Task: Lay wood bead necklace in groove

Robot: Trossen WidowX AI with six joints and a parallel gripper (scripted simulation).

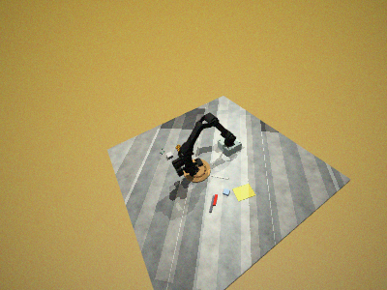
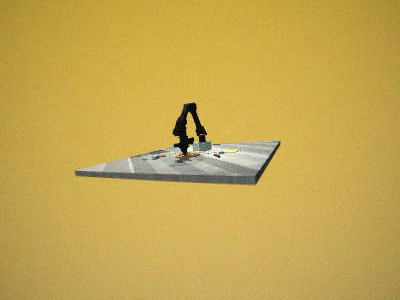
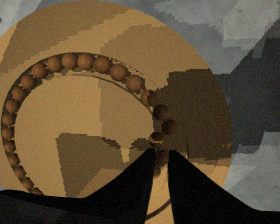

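Right now the round bead board is 5 cm behind my gripper tip, 1 cm to the right of it and 1 cm below it. Round my gripper tip: thin grey stick 18 cm behind, 11 cm to the left, 1 cm below; then red-handled tool 5 cm behind, 25 cm to the left, 1 cm below; then grey piece 9 cm ahead, 24 cm to the right.
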